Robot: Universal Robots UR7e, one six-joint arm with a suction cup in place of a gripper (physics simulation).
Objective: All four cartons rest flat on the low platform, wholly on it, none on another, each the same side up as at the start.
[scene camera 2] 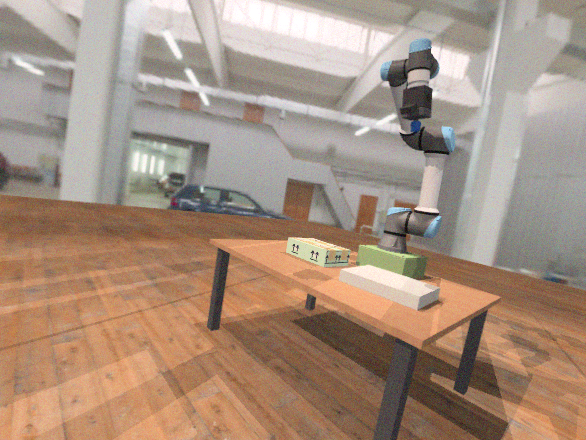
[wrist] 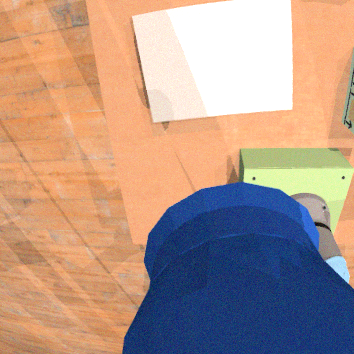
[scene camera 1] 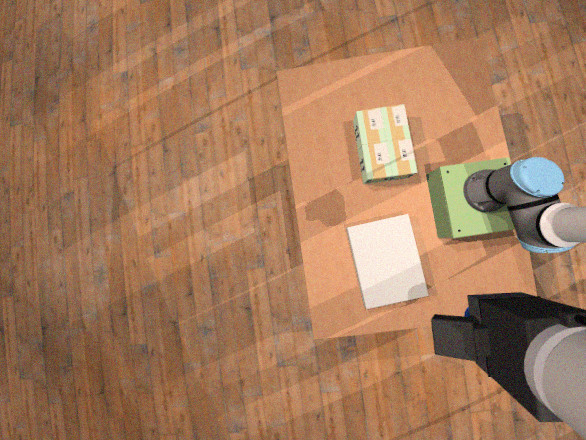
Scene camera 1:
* low white platform: 385, 255, on the table
